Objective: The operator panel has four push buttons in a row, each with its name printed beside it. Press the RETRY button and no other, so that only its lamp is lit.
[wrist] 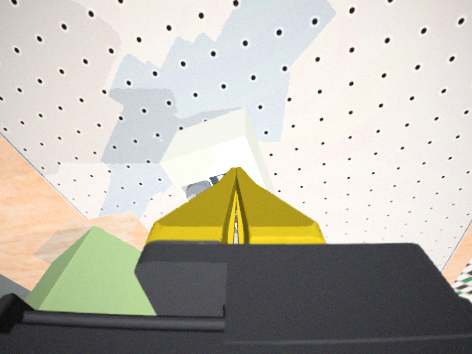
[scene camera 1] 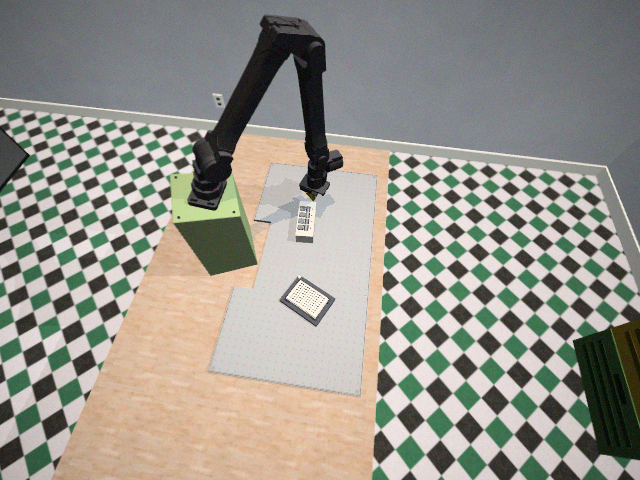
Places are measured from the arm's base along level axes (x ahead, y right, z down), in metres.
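Where they show: gripper, fingertip midpoint: (wrist: 236, 176) (scene camera 1: 313, 200); arm's base, link origin: (scene camera 1: 208, 193).
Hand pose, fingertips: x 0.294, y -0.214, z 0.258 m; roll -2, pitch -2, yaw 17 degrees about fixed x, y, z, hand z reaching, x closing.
Observation:
Things, the pixels of their top centre, and the offset from my fingertips. Level surfaces: height alone.
- button panel, top centre: (wrist: 239, 225) (scene camera 1: 306, 217) dx -0.020, dy +0.074, dz +0.024 m
- RETRY button, top centre: (wrist: 200, 196) (scene camera 1: 302, 208) dx -0.041, dy +0.030, dz +0.024 m
- pale perforated mat, surface height: dz +0.080 m
- wooden table, surface height: dz +0.093 m
- dark-framed tray with a white perforated insert, top centre: (scene camera 1: 307, 297) dx +0.035, dy +0.393, dz +0.054 m
The button panel (scene camera 1: 305, 236) (wrist: 232, 150) is a white box with four grey buttons in a row and dark labels beside them. The RETRY button (scene camera 1: 303, 208) (wrist: 197, 188) is at its far end, by the gripper; its dark label (wrist: 215, 179) shows partly and cannot be read. The fingers hide the rest of the panel in the wrist view. Small dark lamp dots show in the scene view; I see none lit. My gripper (scene camera 1: 313, 199) (wrist: 236, 176) is shut and empty, its yellow tips above the panel's far end; whether they touch it cannot be told.
The panel stands on a pale perforated mat (scene camera 1: 320, 356) (wrist: 380, 120) on a wooden table (scene camera 1: 222, 423). A green pedestal (scene camera 1: 217, 245) (wrist: 100, 280) bears the arm at the left. A dark-framed tray with a white perforated insert (scene camera 1: 307, 299) lies nearer the scene camera.

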